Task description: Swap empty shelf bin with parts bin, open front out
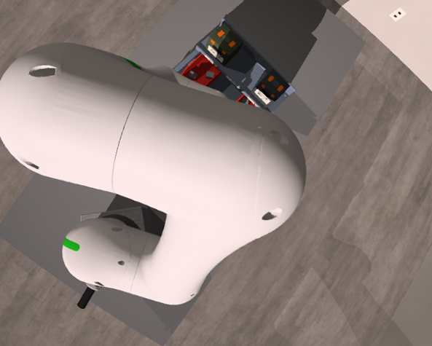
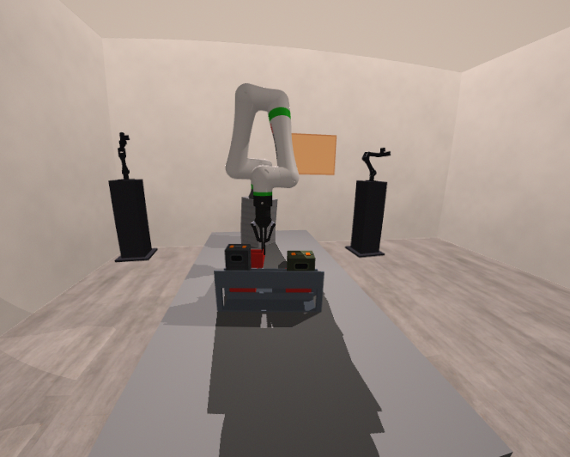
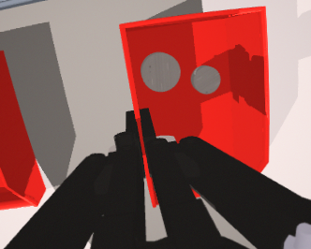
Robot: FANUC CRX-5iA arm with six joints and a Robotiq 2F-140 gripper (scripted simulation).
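Now: the grey disc 60 mm below my hand, 30 mm to the right of it and 30 mm ahead of it. Also, from my hand: grey shelf: 250 mm ahead, 40 mm below, 10 mm to the right; grey part: 270 mm ahead, 90 mm below, 80 mm to the left.
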